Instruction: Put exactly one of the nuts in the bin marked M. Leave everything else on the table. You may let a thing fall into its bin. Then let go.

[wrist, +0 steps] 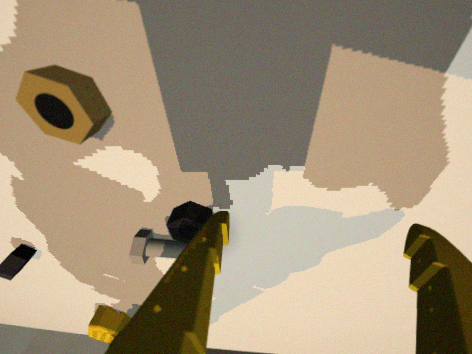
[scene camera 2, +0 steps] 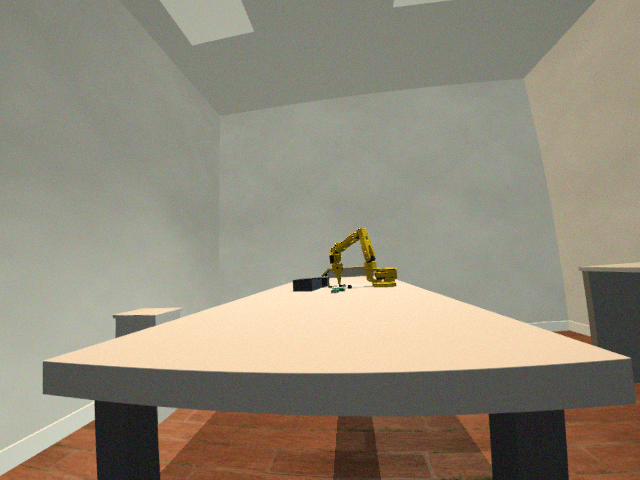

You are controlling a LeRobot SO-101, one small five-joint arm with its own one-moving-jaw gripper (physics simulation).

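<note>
A brass hex nut lies at the upper left of the wrist view, left of and apart from both jaws. A black hexagonal piece, perhaps a nut, lies beside a silver bolt, partly behind the left jaw's tip. My gripper is open with a wide gap between the jaws, and nothing is held. In the scene view it is low, close to the table, beside a dark bin. The M mark does not show in either view, so I cannot tell which bin bears it.
A small black piece lies at the wrist view's left edge. A yellow part shows at the lower left. In the scene view, small green items and a dark one lie on the table near the arm.
</note>
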